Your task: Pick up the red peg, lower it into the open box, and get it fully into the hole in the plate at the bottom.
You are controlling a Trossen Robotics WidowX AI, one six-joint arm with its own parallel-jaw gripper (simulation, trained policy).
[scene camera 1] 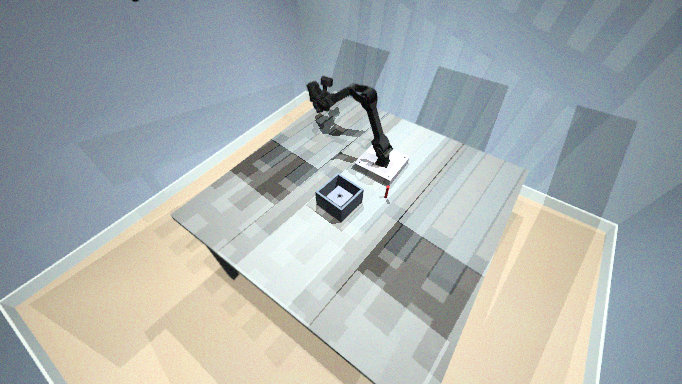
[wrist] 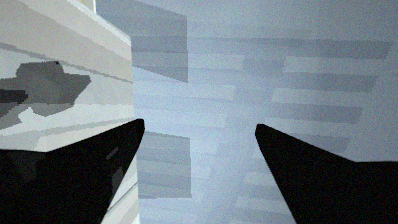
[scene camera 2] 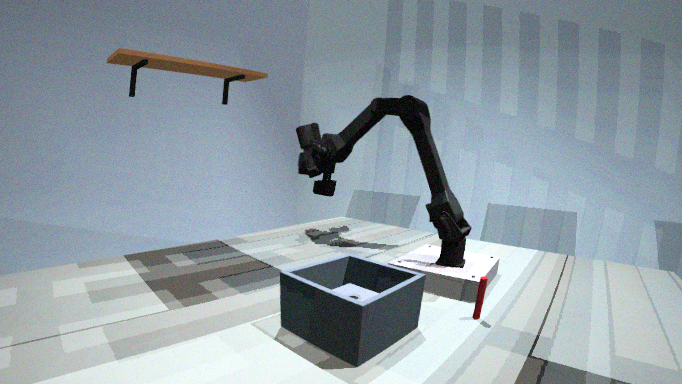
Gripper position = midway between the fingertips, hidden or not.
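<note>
Wrist view: the gripper [wrist: 201, 126] is visible; a dark box is out of frame in the wrist view. Scene camera 2: the box [scene camera 2: 355, 331] is visible.
</note>
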